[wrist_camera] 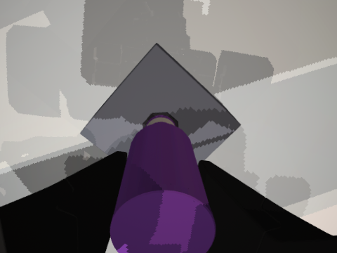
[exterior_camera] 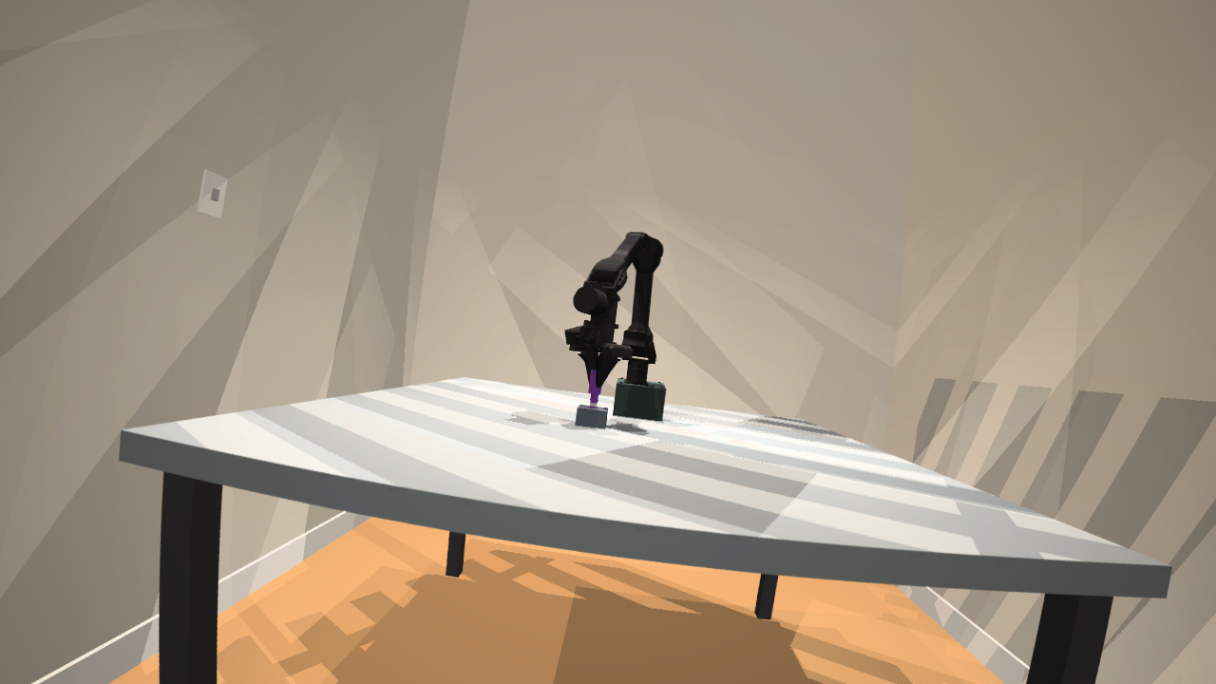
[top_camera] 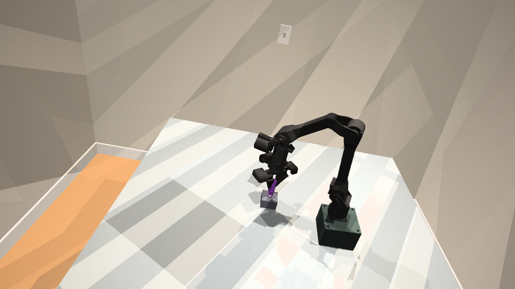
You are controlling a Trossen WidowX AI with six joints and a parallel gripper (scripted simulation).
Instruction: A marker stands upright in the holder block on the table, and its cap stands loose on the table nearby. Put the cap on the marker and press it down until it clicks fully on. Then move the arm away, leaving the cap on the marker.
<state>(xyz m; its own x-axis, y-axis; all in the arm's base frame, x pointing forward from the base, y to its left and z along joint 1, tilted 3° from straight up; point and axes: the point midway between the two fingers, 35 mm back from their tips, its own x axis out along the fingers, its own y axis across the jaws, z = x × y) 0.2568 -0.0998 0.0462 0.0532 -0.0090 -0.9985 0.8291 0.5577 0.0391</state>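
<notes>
My gripper tip is 7 cm above the holder block. Round my gripper tip: purple cap: 1 cm above.
</notes>
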